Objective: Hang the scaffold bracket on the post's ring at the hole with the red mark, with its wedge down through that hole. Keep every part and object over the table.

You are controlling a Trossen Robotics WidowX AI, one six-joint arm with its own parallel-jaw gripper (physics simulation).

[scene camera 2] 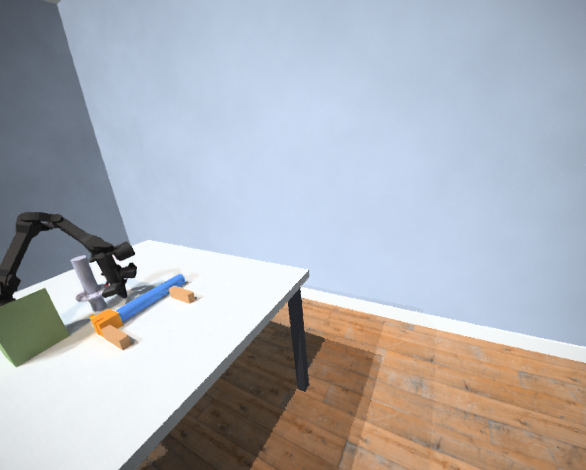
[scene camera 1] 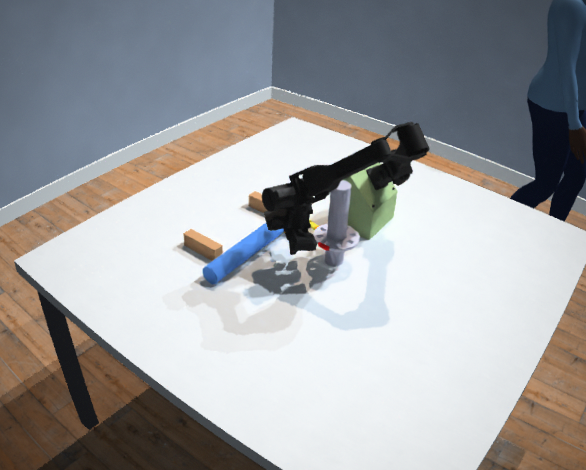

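The scaffold bracket (scene camera 1: 237, 254) (scene camera 2: 147, 299) is a blue tube with an orange head (scene camera 2: 105, 320). It lies flat across two wooden blocks (scene camera 1: 203, 244) (scene camera 2: 181, 294), to the left of the post. The grey post (scene camera 1: 339, 205) (scene camera 2: 83, 275) stands upright with a flat ring (scene camera 1: 352, 239) (scene camera 2: 82, 296) around it. A red mark (scene camera 1: 324, 246) sits on the ring's near edge. My gripper (scene camera 1: 302, 244) (scene camera 2: 116, 292) is shut and empty. It points down just beside the ring, near the red mark. In scene camera 1 it hides the bracket's head.
The arm's green base (scene camera 1: 375, 205) (scene camera 2: 60, 328) stands right behind the post. The second wooden block (scene camera 1: 256, 201) (scene camera 2: 116, 337) lies under the bracket's head end. A yellow mark (scene camera 1: 313, 225) shows on the ring's far side. The white table (scene camera 1: 384, 350) (scene camera 2: 221, 298) ends close to the right in scene camera 2.
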